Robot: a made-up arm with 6 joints.
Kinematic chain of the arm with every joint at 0, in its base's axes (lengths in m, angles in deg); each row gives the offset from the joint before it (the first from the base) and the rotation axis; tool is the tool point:
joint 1: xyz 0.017 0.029 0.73 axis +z
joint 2: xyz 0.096 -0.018 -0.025 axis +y
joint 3: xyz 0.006 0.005 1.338 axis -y
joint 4: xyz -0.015 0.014 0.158 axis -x
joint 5: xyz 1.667 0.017 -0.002 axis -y
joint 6: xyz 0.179 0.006 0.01 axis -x
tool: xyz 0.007 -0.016 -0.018
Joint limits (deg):
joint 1: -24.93..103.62
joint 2: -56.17..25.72
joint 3: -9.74..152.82
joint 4: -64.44..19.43
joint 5: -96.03..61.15
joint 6: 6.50..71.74
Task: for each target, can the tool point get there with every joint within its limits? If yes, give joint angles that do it. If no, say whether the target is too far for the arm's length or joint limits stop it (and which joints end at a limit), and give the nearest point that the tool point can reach.
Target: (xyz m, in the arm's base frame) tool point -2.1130 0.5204 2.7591
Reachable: yes | joints -12.61 -42.11 100.77 -4.84 -64.85 63.71
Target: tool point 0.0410 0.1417 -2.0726
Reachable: no: joint limits stop it (at a limit: joint 1, joint 2, joint 3, joint 5, joint 6) | nearest point -2.1218 1.0304 0.3319 | short by 3.354 m
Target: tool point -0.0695 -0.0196 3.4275
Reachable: yes | joints 27.79 -40.89 24.01 8.74 -12.48 12.69
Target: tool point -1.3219 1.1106 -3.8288
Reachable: no: too far | nearest point -2.1173 1.0409 0.3326 | short by 4.237 m
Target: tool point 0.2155 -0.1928 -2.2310
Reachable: no: joint limits stop it (at a limit: joint 1, joint 2, joint 3, joint 5, joint 6) | nearest point 0.5790 -2.2648 0.3320 | short by 3.316 m
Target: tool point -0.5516 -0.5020 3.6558
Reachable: yes | joints 40.32 -29.75 57.82 -15.66 46.13 42.32
